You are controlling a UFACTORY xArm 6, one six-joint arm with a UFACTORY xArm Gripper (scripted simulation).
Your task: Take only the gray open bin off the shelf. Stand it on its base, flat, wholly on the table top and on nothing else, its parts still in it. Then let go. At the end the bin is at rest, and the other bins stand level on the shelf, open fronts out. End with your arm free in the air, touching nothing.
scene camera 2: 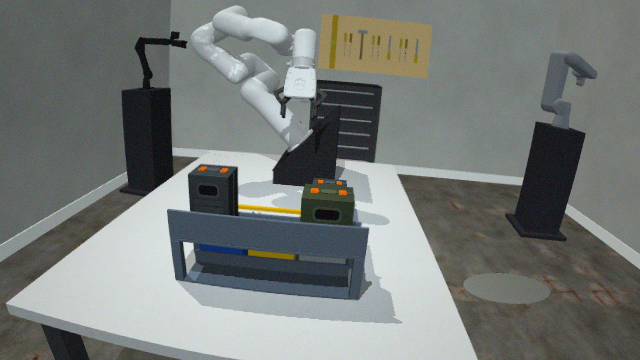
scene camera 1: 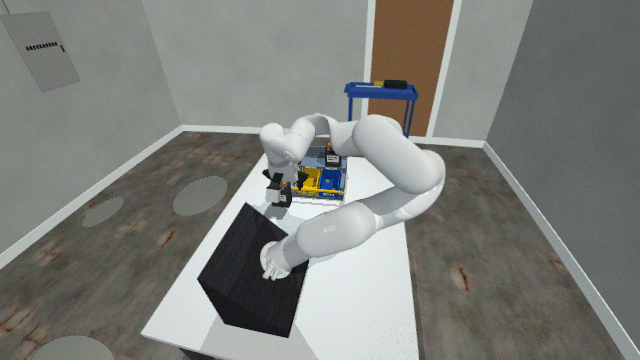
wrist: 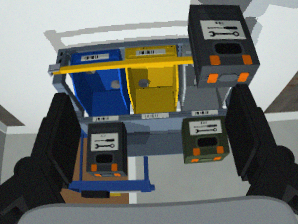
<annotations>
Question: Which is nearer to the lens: the gray bin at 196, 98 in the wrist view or the dark case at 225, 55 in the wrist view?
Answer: The dark case.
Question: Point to a dark case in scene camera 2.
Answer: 213, 189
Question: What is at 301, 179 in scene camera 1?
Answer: My gripper.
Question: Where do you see a green case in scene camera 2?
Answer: At 323, 204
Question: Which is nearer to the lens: the blue bin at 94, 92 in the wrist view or the dark case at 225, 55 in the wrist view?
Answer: The dark case.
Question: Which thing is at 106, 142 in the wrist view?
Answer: A dark case.
</annotations>
